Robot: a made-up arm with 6 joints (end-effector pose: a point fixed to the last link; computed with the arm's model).
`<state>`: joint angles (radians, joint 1 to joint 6).
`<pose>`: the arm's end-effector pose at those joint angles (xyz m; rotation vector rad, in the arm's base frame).
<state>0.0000 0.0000 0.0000 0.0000 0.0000 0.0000</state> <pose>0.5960 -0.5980 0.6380 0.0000 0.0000 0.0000</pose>
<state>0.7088 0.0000 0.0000 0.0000 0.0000 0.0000</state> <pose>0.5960 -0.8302 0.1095 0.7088 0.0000 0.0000</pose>
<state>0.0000 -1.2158 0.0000 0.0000 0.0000 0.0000</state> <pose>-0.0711 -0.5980 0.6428 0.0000 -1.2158 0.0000</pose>
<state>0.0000 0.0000 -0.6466 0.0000 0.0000 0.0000</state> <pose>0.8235 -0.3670 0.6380 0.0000 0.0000 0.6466</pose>
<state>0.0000 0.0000 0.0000 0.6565 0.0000 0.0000</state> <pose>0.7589 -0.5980 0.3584 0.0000 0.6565 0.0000</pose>
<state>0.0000 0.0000 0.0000 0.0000 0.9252 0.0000</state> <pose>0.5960 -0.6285 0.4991 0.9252 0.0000 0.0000</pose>
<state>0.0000 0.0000 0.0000 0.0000 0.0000 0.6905</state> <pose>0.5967 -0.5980 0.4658 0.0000 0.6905 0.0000</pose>
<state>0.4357 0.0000 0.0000 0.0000 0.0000 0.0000</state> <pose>0.5960 -0.7861 0.3316 0.4357 0.0000 0.0000</pose>
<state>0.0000 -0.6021 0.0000 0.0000 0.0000 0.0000</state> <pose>0.2666 -0.5980 0.7450 0.0000 -0.6021 0.0000</pose>
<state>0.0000 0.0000 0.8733 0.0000 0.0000 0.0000</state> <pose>0.1646 -0.6123 0.6380 0.0000 0.0000 -0.8733</pose>
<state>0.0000 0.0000 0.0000 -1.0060 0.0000 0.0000</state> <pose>0.1230 -0.5980 0.7398 0.0000 -1.0060 0.0000</pose>
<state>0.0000 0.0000 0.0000 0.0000 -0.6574 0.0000</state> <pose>0.5960 -0.5111 0.6929 -0.6574 0.0000 0.0000</pose>
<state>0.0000 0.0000 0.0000 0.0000 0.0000 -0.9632</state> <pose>0.4220 -0.5980 0.7969 0.0000 -0.9632 0.0000</pose>
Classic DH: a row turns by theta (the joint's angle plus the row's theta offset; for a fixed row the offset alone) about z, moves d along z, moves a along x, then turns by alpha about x. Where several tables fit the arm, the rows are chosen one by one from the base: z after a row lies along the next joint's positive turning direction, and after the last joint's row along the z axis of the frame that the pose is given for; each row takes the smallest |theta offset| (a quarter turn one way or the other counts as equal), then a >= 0, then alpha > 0; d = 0 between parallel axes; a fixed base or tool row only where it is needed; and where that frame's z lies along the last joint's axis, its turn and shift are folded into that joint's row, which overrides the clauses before.
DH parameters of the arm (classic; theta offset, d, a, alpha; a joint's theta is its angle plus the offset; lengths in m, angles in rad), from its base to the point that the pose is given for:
base (fixed): 1.5708 0.06 0 1.5708
joint 1: 1.5708 0.259 0.101 1.5708
joint 2: 1.5708 -0.143 0.106 -1.5708
joint 3: 0 -0.098 -0.098 1.5708
joint 4: -1.5708 -0.331 0.279 -1.5708
joint 5: 0 0.09 0.013 1.5708
joint 6: 1.5708 -0.124 0.239 1.5708
tool (fixed): 0 0.087 0 0

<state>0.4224 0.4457 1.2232 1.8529 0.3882 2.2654</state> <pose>0.0633 -0.2957 0.2473 -1.3496 -1.0742 -0.5725</pose>
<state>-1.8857 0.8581 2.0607 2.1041 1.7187 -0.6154</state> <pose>-0.0712 0.1526 -0.2057 -1.0552 2.2448 1.3533</pose>
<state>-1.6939 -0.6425 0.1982 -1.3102 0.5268 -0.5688</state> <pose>-0.3374 0.2732 0.6259 -0.3317 -1.4776 2.0217</pose>
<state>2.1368 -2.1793 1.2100 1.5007 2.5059 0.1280</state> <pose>0.5164 0.0548 -0.2719 -0.3712 0.6188 -0.4345</pose>
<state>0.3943 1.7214 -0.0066 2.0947 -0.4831 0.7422</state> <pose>-0.0631 -0.6037 -0.1114 0.3069 -1.5537 -0.8779</pose>
